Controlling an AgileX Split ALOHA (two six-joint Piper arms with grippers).
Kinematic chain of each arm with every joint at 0, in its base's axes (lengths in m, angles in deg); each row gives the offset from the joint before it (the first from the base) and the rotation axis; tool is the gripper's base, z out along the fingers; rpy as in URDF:
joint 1: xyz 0 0 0.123 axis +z
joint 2: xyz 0 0 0 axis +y
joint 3: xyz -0.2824 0 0.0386 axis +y
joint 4: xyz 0.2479 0 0.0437 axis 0.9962 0 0.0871
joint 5: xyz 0 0 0 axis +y
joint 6: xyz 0.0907 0 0.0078 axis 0.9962 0 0.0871
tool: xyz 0 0 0 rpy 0 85 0
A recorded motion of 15 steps. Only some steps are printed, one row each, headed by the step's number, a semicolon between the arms.
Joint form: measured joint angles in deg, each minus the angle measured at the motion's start. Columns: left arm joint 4, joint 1, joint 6, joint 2, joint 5, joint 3; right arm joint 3, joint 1, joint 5, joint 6, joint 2, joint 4.
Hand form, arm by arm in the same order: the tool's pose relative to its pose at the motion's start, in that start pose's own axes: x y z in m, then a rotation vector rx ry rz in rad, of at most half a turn. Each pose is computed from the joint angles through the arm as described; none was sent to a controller.
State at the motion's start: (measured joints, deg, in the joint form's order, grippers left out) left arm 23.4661 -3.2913 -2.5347 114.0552 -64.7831 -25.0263; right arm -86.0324 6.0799 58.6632 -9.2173 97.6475 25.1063
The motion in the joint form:
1: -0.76 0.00 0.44 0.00 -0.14 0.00; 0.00 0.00 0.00 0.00 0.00 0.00
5: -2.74 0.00 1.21 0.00 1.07 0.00; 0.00 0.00 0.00 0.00 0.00 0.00
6: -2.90 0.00 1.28 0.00 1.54 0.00; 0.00 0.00 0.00 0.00 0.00 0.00
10: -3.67 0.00 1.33 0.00 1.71 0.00; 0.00 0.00 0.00 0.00 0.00 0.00
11: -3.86 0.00 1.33 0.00 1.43 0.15; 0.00 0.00 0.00 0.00 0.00 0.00
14: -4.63 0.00 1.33 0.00 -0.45 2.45; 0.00 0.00 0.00 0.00 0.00 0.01
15: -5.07 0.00 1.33 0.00 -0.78 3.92; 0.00 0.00 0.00 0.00 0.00 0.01
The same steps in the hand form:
1: -0.0003 0.0011 0.0000 -0.0119 -0.0029 0.0020; 0.0000 0.0000 0.0000 0.0000 0.0000 0.0000
5: 0.0016 0.0040 -0.0001 -0.0437 0.0172 0.0003; 0.0000 0.0000 0.0000 0.0000 0.0000 0.0000
6: 0.0023 0.0042 -0.0001 -0.0464 0.0254 0.0002; 0.0000 0.0000 0.0000 0.0000 0.0000 0.0000
10: 0.0026 0.0053 -0.0002 -0.0585 0.0279 -0.0049; 0.0000 0.0000 0.0000 0.0000 0.0000 0.0000
11: 0.0026 0.0053 -0.0007 -0.0610 0.0254 -0.0071; 0.0000 0.0000 0.0000 0.0000 0.0000 0.0000
14: 0.0078 0.0021 -0.0089 -0.0677 0.0298 -0.0249; 0.0000 0.0000 0.0000 -0.0001 0.0000 0.0001
15: 0.0123 -0.0001 -0.0142 -0.0716 0.0480 -0.0361; 0.0000 0.0000 0.0000 -0.0001 0.0000 0.0001

